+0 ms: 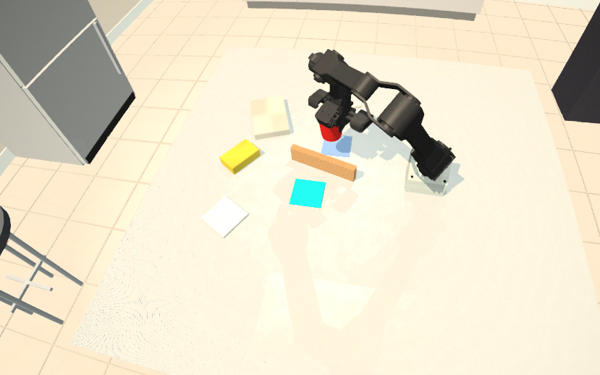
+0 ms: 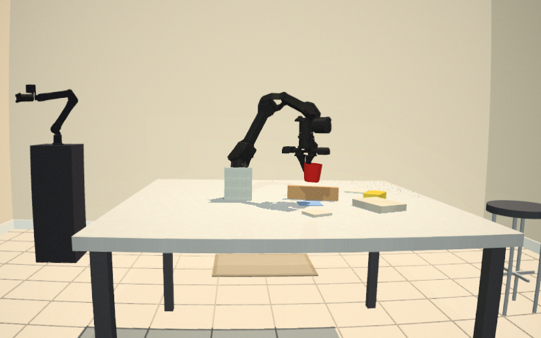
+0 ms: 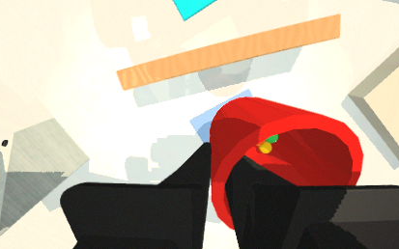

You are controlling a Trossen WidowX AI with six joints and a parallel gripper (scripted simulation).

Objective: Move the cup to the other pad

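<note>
Right now my gripper tip is 8 cm short of the cyan pad, 15 cm to the right of it and 13 cm above it. Round my gripper tip: red cup (3 cm ahead, 2 cm to the right); then yellow block (31 cm ahead, 3 cm to the left, 10 cm below); then wooden bar (4 cm ahead, 5 cm to the left, 10 cm below).
</note>
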